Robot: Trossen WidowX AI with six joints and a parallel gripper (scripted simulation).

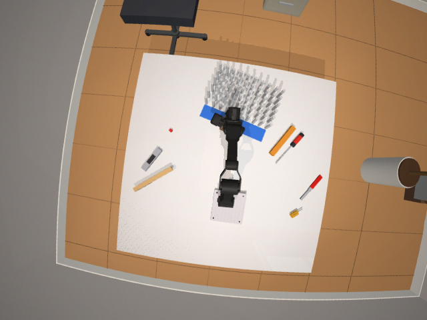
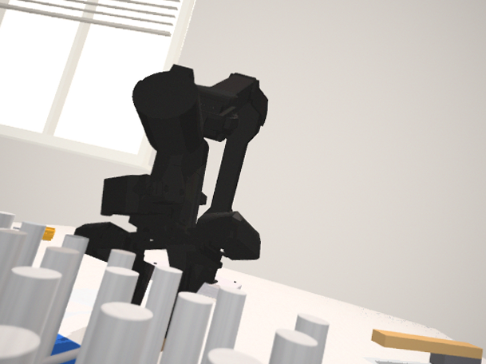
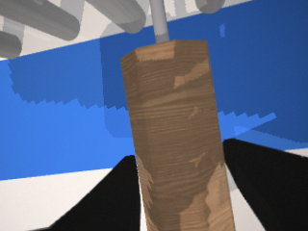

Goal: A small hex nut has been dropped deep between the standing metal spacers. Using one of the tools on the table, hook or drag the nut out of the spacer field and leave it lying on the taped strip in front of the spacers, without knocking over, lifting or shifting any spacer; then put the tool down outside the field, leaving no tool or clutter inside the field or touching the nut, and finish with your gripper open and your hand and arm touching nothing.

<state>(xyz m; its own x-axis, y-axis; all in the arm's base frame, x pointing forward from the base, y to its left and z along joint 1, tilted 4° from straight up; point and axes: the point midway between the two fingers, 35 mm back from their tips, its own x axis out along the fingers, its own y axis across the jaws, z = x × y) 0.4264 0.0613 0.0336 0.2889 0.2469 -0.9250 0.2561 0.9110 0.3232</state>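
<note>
My gripper tip is 5 cm to the left of the blue taped strip, 3 cm above it and 2 cm short of it. Round my gripper tip: orange bar (36 cm to the right, 5 cm behind, 2 cm below); then red cube (31 cm to the left, 8 cm behind, 3 cm below); then hex nut (19 cm ahead, 5 cm to the right, 3 cm below).
</note>
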